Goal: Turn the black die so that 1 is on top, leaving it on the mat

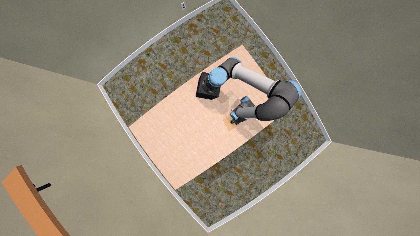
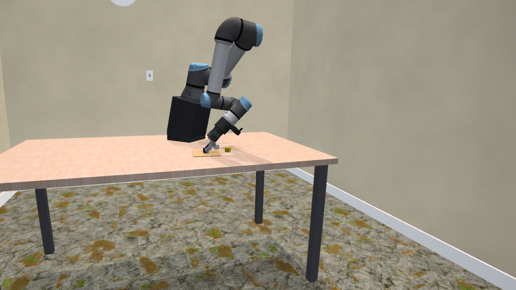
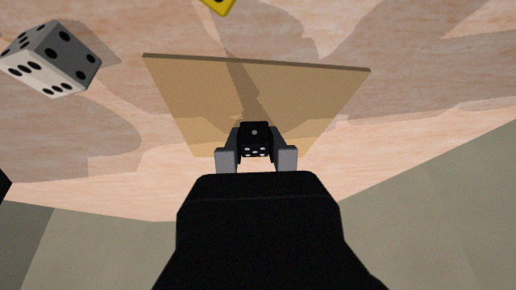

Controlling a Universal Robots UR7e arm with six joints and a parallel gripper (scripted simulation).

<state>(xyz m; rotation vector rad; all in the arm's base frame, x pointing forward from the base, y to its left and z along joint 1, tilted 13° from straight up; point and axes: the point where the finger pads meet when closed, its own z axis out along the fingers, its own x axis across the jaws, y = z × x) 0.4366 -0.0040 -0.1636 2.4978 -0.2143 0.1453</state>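
Right now my hand is 10 mm to the left of the tan mat and 20 mm above it. Also, from my hand: white die 100 mm behind, 80 mm to the left, 10 mm below; then black die 10 mm to the right, 10 mm below; then yellow die 110 mm to the left, 10 mm below.
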